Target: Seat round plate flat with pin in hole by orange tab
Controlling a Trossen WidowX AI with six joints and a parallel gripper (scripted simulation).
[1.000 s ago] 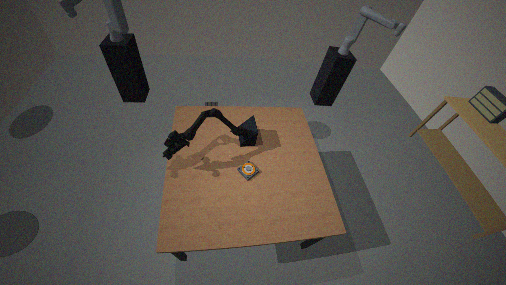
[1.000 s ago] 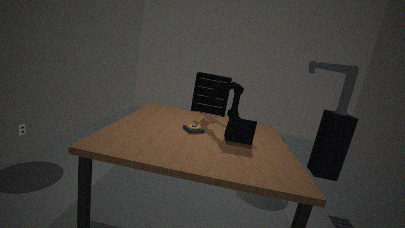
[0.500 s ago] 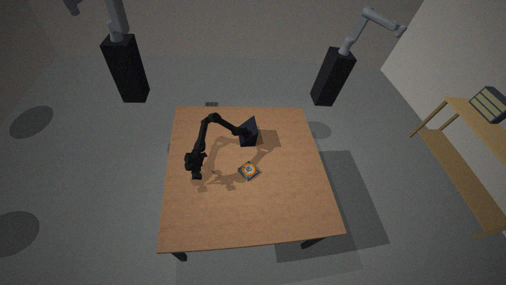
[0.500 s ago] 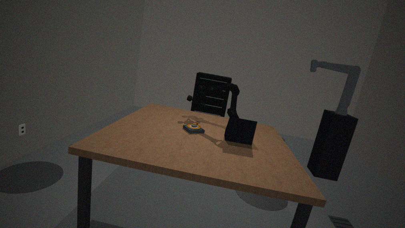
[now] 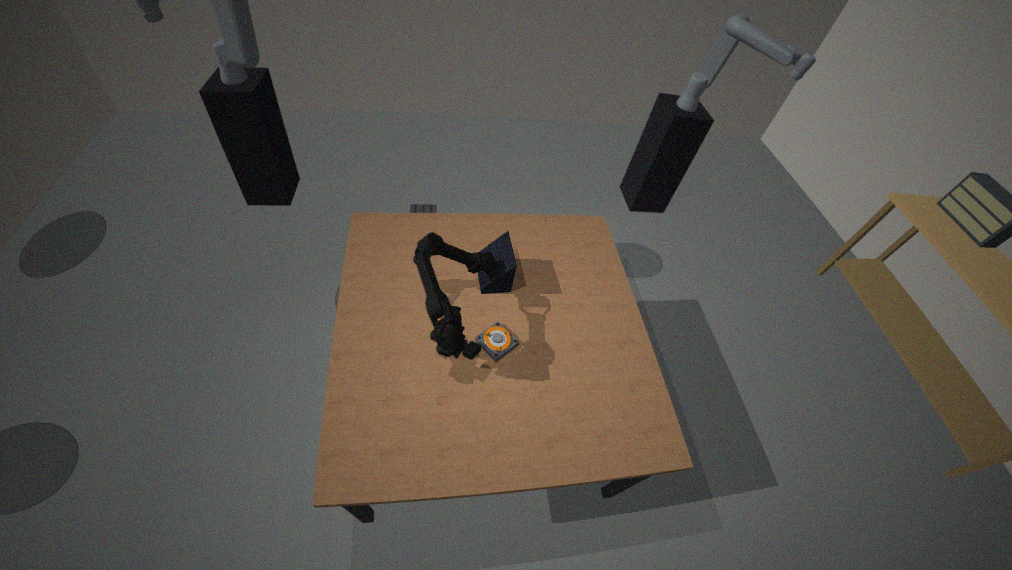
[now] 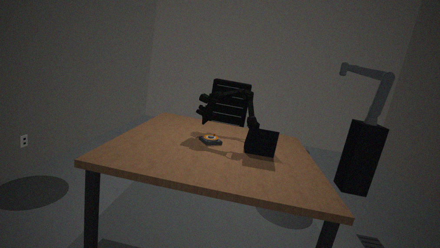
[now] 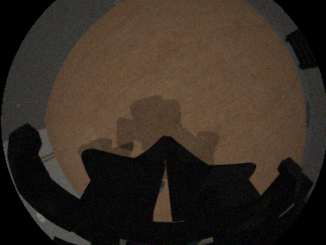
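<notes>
My gripper tip is now 16 cm to the right of the square grey base, 10 cm past it and 5 cm above it.
</notes>
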